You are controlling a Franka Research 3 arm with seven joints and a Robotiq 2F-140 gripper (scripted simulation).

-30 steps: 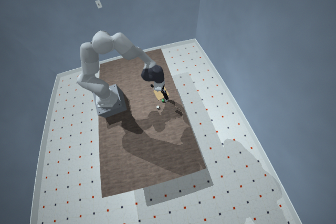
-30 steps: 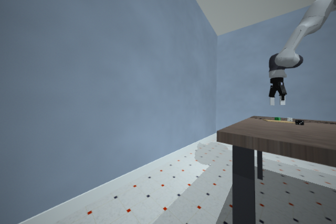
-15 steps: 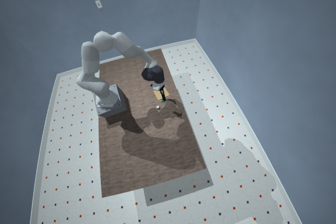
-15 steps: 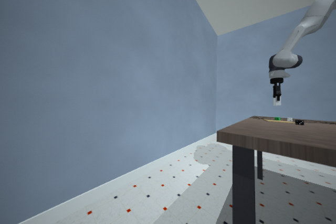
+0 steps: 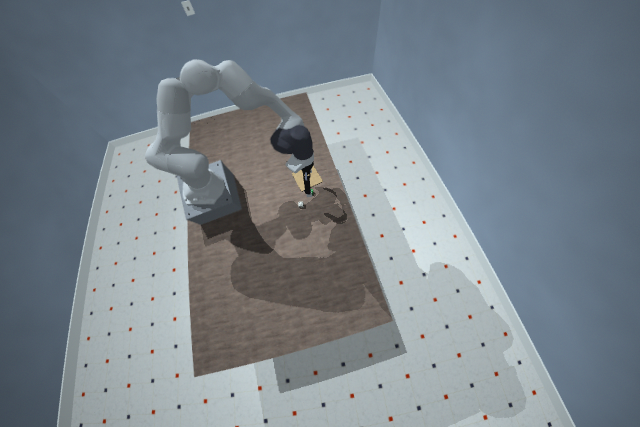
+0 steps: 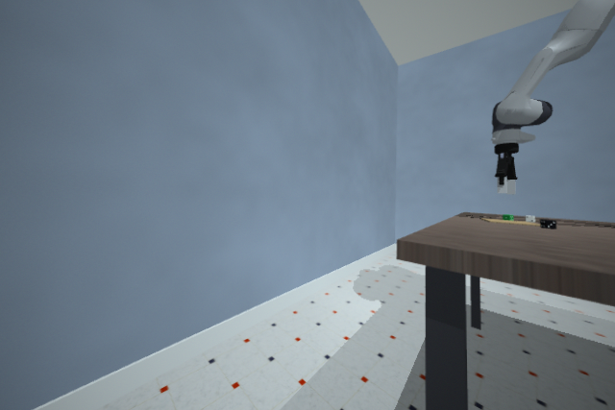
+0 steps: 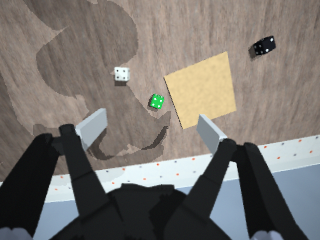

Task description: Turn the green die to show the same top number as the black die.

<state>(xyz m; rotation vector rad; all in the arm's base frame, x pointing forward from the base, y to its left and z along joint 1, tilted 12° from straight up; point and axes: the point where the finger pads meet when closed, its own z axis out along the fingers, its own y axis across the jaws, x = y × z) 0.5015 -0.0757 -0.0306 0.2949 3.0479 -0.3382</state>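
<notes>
The green die is 110 mm below my hand and 10 mm to the left of it. Also, from my hand: white die: 110 mm below, 70 mm behind, 60 mm to the right; tan mat: 120 mm below, 110 mm to the left; black die: 240 mm to the left, 110 mm below, 90 mm behind.
</notes>
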